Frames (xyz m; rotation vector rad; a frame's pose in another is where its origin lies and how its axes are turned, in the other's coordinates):
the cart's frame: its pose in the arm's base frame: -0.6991 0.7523 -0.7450 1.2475 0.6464 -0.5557
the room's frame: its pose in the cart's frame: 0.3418 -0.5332 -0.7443 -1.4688 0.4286 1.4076
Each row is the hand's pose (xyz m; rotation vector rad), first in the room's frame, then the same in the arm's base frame.
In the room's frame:
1: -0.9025 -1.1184 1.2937 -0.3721 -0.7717 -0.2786
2: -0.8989 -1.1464 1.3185 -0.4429 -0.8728 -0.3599
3: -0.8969 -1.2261 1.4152 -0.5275 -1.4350 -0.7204
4: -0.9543 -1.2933 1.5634 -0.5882 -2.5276 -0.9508
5: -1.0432 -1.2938 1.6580 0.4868 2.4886 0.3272
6: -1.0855 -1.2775 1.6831 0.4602 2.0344 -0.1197
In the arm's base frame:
1: 0.1075 0.1472 -0.3824 0.2302 -0.6440 0.8542
2: 0.1402 0.1419 -0.3646 0.2174 -0.7594 0.7516
3: 0.2366 0.1196 -0.2877 0.3960 -1.2063 0.2374
4: 0.3148 0.0464 -0.1524 0.8054 -1.9975 -0.4878
5: 0.3092 -0.0358 -0.0520 -1.0923 2.6700 0.9163
6: 0.2867 -0.0699 -0.0201 -0.7985 2.1999 0.7300

